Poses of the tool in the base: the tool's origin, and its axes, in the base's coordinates. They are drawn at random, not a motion.
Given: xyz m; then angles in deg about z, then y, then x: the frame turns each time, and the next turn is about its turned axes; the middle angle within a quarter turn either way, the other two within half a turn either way.
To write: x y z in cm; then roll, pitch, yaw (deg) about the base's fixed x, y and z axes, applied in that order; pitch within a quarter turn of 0, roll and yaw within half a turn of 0. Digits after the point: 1 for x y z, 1 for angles.
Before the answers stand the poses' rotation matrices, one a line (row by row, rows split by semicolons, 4 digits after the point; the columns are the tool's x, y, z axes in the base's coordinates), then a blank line. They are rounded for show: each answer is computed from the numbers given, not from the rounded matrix.
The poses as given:
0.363 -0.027 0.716 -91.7 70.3 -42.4
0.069 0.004 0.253 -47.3 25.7 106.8
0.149 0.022 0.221 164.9 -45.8 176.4
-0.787 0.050 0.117 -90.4 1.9 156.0
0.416 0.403 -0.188 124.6 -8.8 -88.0
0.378 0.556 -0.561 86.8 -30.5 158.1
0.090 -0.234 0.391 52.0 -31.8 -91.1
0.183 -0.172 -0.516 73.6 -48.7 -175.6
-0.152 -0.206 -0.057 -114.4 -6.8 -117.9
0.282 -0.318 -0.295 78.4 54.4 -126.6
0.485 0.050 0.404 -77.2 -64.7 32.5
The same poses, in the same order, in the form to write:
-0.0100 0.7570 0.6534; -0.3369 0.6126 -0.7149; -0.9415 -0.2273 0.2489
0.6111 0.0691 -0.7885; -0.6622 -0.5011 -0.5571; -0.4337 0.8626 -0.2604
-0.6731 0.3035 -0.6744; 0.1816 0.9518 0.2470; 0.7169 0.0438 -0.6958
-0.0070 -0.9136 -0.4065; -0.9994 -0.0071 0.0331; -0.0332 0.4065 -0.9130
-0.5612 -0.1155 -0.8196; 0.8134 0.1060 -0.5719; 0.1530 -0.9876 0.0345
0.0481 0.9158 0.3987; 0.8603 -0.2408 0.4494; 0.5075 0.3214 -0.7995
0.5232 0.3395 -0.7816; 0.6697 0.4034 0.6235; 0.5270 -0.8497 -0.0163
0.1863 0.9728 0.1379; 0.6331 -0.2262 0.7402; 0.7513 -0.0506 -0.6581
-0.4102 -0.4694 0.7819; -0.9043 0.0980 -0.4155; 0.1184 -0.8775 -0.4646
0.1171 0.4528 -0.8839; 0.5702 -0.7593 -0.3135; -0.8131 -0.4673 -0.3471
0.0947 0.7148 -0.6929; -0.4167 0.6605 0.6245; 0.9041 0.2296 0.3604

36.3 -2.7 71.6 -42.4 70.3 -91.7
6.9 0.4 25.3 106.8 25.7 -47.3
14.9 2.2 22.1 176.4 -45.8 164.9
-78.7 5.0 11.7 156.0 1.9 -90.4
41.6 40.3 -18.8 -88.0 -8.8 124.6
37.8 55.6 -56.1 158.1 -30.5 86.8
9.0 -23.4 39.1 -91.1 -31.8 52.0
18.3 -17.2 -51.6 -175.6 -48.7 73.6
-15.2 -20.6 -5.7 -117.9 -6.8 -114.4
28.2 -31.8 -29.5 -126.6 54.4 78.4
48.5 5.0 40.4 32.5 -64.7 -77.2

